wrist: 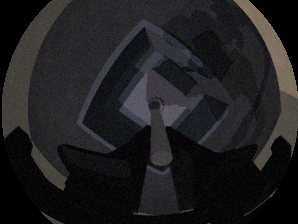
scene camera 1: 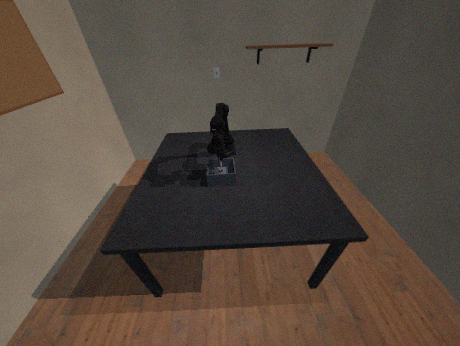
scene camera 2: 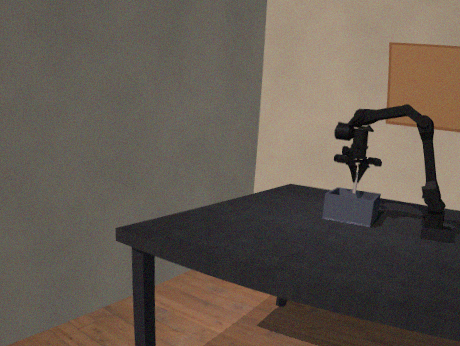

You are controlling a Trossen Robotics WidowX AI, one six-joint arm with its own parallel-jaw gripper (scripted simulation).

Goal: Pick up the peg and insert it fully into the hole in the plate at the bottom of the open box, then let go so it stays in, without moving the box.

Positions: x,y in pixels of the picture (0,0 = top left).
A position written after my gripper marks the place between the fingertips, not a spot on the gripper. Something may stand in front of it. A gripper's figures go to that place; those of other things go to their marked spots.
Labels:
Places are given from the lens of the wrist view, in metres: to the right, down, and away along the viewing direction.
my gripper (wrist: pixel 157 130): 0.01, 0.02, 0.10
peg (wrist: pixel 161 154): 0.01, 0.03, 0.06
plate (wrist: pixel 171 102): 0.04, -0.01, 0.18
The marked spots on the peg and the plate are 0.13 m apart.

